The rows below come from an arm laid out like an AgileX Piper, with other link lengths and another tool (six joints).
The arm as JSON. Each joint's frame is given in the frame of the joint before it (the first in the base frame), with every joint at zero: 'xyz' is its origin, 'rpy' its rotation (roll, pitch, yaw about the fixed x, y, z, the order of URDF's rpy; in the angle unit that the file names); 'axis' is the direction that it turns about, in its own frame. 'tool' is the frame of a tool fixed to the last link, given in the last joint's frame.
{
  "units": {
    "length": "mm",
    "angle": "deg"
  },
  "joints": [
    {
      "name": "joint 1",
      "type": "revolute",
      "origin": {
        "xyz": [
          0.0,
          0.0,
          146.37
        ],
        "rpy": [
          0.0,
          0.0,
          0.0
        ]
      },
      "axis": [
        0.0,
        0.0,
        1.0
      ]
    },
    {
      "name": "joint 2",
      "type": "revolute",
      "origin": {
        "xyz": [
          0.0,
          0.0,
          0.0
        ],
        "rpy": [
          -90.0,
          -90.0,
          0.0
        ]
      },
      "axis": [
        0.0,
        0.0,
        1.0
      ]
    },
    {
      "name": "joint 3",
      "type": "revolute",
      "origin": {
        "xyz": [
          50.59,
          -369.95,
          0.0
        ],
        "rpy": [
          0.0,
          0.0,
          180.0
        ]
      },
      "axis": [
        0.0,
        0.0,
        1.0
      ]
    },
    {
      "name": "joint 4",
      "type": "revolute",
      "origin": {
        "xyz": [
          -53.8,
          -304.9,
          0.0
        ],
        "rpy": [
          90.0,
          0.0,
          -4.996
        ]
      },
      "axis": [
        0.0,
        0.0,
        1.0
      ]
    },
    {
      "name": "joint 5",
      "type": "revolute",
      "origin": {
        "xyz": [
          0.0,
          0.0,
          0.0
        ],
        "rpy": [
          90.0,
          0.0,
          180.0
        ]
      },
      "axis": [
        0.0,
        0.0,
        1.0
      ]
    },
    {
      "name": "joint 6",
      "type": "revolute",
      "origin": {
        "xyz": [
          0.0,
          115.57,
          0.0
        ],
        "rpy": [
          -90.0,
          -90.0,
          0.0
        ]
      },
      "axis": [
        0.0,
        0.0,
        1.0
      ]
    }
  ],
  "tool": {
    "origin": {
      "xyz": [
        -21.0,
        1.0,
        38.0
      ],
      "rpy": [
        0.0,
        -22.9,
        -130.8
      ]
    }
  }
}
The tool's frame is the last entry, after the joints.
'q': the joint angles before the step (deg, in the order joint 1, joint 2, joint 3, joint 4, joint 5, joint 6). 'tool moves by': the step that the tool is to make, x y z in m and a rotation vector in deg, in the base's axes. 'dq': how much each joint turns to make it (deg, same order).
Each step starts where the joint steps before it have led.
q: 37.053, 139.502, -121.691, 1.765, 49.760, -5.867
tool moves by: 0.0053, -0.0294, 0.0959, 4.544, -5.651, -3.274
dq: -2.178, -8.044, -0.070, -0.357, 0.844, 1.372
